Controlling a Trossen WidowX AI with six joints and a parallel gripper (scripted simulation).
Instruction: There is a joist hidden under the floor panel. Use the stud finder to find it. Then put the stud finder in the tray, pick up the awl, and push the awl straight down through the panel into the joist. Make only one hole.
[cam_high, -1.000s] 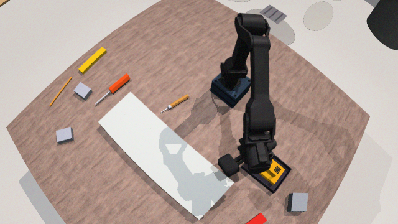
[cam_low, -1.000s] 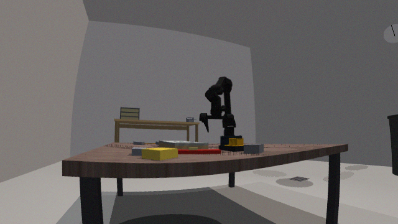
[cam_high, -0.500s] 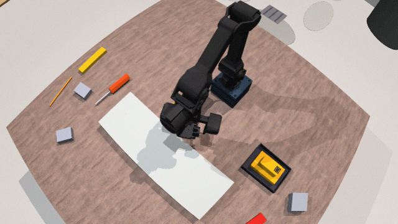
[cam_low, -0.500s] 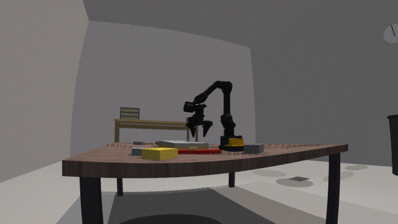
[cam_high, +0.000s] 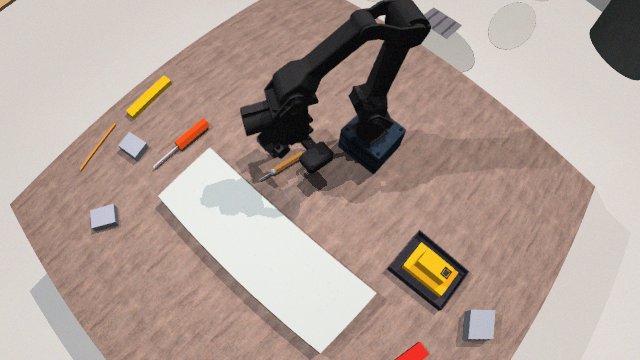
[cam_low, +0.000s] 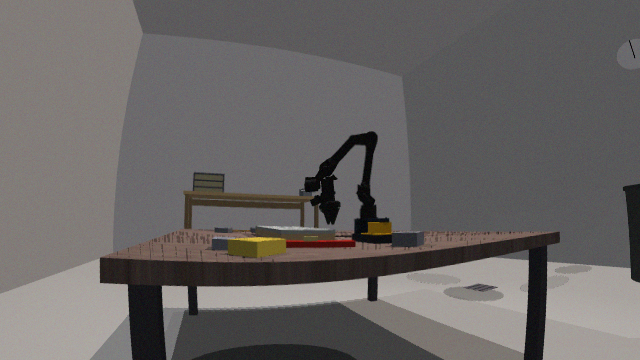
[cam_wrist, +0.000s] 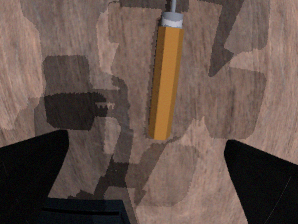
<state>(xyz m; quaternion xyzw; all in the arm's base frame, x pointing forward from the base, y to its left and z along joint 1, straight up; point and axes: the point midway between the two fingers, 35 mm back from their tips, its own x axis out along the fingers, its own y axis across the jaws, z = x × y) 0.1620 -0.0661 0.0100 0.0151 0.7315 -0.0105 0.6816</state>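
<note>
Right now my gripper tip is 50 mm short of the awl, 10 mm to the left of it and 40 mm above it. Round my gripper tip: dark tray 60 mm behind, 410 mm to the left, 40 mm below; square indicator 60 mm behind, 440 mm to the left, 10 mm above; yellow stud finder 60 mm behind, 420 mm to the left.
</note>
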